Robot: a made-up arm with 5 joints.
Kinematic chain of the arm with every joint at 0, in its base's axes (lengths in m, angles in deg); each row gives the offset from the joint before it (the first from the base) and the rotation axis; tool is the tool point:
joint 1: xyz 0 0 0.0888 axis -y
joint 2: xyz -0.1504 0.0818 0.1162 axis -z
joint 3: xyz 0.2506 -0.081 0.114 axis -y
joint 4: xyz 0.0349 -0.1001 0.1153 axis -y
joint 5: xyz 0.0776 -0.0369 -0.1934 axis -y
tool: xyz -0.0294 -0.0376 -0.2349
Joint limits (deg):
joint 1: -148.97..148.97
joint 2: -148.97..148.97
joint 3: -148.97..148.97
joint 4: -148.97..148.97
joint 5: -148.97..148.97
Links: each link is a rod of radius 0.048 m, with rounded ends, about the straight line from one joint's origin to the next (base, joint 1, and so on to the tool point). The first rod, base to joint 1, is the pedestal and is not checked.
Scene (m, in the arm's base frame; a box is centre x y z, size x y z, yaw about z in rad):
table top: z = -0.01
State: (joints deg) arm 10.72 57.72 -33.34 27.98 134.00
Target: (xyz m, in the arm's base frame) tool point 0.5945 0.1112 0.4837
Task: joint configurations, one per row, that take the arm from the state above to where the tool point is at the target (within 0.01 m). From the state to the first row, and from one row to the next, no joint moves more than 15 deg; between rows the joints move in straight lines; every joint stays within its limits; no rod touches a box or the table.
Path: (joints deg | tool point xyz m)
1: -4.04 66.13 -22.55 35.39 134.61 | -0.1187 -0.5674 0.4322
2: -18.80 74.54 -11.76 42.81 135.22 | -0.0955 -0.5249 0.5771
3: -33.56 82.95 -0.97 50.22 135.82 | -0.0021 -0.4390 0.7070
4: -48.32 91.36 9.83 57.64 136.43 | 0.1524 -0.3174 0.7809
5: -63.08 99.77 20.62 65.05 137.04 | 0.3346 -0.1741 0.7677
6: -77.84 108.18 31.41 72.46 137.65 | 0.4970 -0.0256 0.6610
7: -92.60 116.58 42.20 79.88 138.26 | 0.5945 0.1112 0.4837

